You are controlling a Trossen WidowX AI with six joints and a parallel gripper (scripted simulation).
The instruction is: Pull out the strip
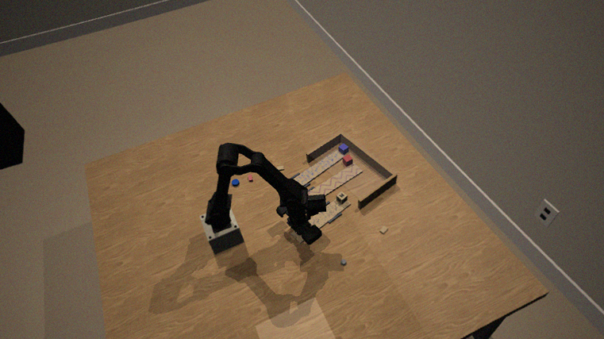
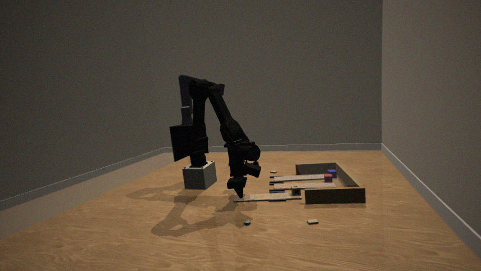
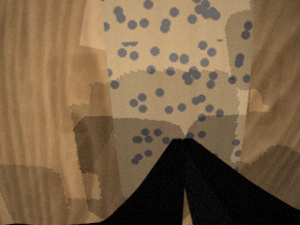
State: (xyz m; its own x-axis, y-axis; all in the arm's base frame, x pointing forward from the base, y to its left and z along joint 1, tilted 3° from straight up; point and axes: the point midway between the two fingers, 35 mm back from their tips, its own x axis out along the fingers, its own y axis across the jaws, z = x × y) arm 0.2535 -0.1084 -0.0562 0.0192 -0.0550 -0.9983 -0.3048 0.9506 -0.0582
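The dotted strip is 90 mm ahead of my gripper tip and 30 mm to the left of it. Also, from my gripper tip: beige tile 280 mm ahead, 110 mm to the right; labelled cube 200 mm ahead, 70 mm to the left, 20 mm above.
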